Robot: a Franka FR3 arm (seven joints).
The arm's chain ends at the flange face. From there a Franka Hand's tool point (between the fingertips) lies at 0.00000 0.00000 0.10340 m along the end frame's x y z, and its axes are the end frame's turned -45 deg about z.
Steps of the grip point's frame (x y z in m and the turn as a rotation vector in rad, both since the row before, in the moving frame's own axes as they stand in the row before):
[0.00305, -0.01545, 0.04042, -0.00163, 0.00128, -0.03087]
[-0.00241, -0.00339, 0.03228, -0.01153, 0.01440, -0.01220]
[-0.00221, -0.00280, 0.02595, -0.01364, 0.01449, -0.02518]
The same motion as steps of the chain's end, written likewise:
[-0.00898, -0.01310, 0.04042, -0.00025, 0.00206, -0.03087]
[-0.00600, -0.00047, 0.03230, 0.00203, 0.01834, -0.01220]
[-0.00560, -0.00033, 0.02597, 0.00060, 0.01989, -0.02518]

